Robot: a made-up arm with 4 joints.
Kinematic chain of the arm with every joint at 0, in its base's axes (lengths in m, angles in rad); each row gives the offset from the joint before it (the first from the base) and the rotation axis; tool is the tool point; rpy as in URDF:
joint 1: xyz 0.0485 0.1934 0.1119 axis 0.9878 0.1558 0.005
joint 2: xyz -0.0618 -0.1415 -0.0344 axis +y
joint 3: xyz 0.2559 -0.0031 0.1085 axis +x
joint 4: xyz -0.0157 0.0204 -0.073 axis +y
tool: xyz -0.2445 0.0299 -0.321 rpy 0 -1.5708 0
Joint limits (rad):
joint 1: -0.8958..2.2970
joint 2: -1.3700..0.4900
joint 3: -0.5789..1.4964
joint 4: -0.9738..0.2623
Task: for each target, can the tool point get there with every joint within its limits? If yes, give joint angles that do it. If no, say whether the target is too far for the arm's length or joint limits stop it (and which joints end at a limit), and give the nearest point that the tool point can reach.
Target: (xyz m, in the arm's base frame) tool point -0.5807 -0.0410 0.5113
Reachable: no: joint limits stop it (at a limit: joint 3, joint 4) | nearest point -0.1270 0.0971 0.3153 | short by 0.513 m
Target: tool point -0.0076 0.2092 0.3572
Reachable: yes | joints 1.5208 -0.4185 1.2405 0.0379
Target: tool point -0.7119 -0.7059 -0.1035
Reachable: no: too far | nearest point -0.1042 -0.2282 0.0032 | short by 0.780 m
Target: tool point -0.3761 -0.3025 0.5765
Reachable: no: joint limits stop it (at a limit: joint 2, joint 3, joint 4) | nearest point 0.0390 -0.1347 0.4672 | short by 0.461 m
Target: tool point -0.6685 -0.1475 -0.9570
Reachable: no: too far | nearest point -0.0888 0.0702 -0.3638 | short by 0.858 m
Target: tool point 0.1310 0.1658 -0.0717
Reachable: yes | joints -0.5774 -0.9298 0.5095 0.1060
